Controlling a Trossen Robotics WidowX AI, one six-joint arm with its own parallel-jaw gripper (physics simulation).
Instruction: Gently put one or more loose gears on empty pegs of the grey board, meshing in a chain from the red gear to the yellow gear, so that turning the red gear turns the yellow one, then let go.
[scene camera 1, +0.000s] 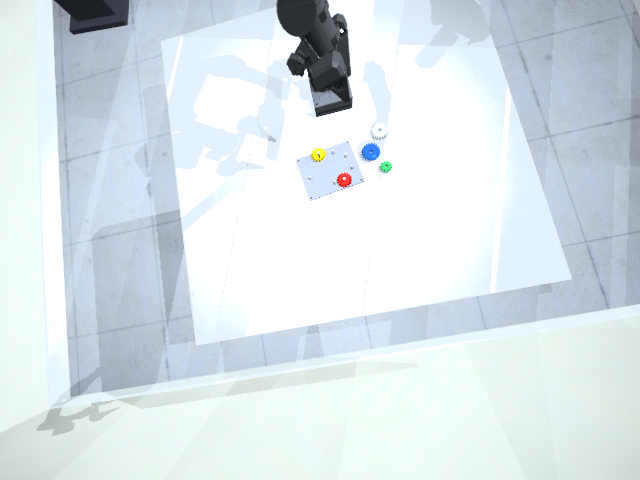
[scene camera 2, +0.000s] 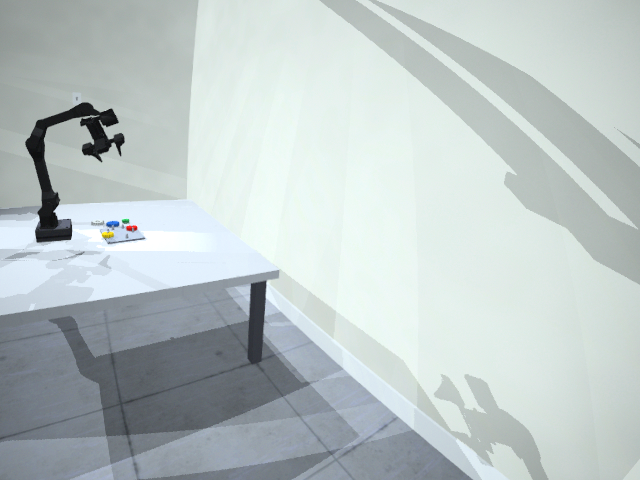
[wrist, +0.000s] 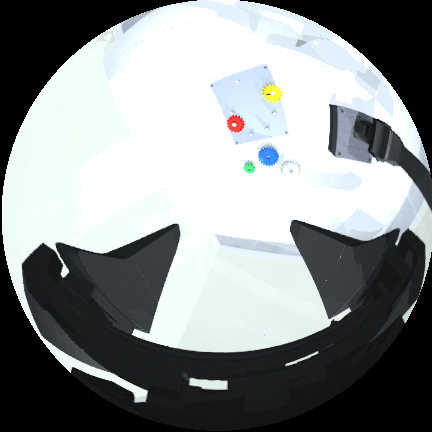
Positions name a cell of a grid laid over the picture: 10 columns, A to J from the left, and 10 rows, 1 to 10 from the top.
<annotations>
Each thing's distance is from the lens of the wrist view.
my gripper (wrist: F6): 10 cm
grey board (wrist: F3): 40 cm
</annotations>
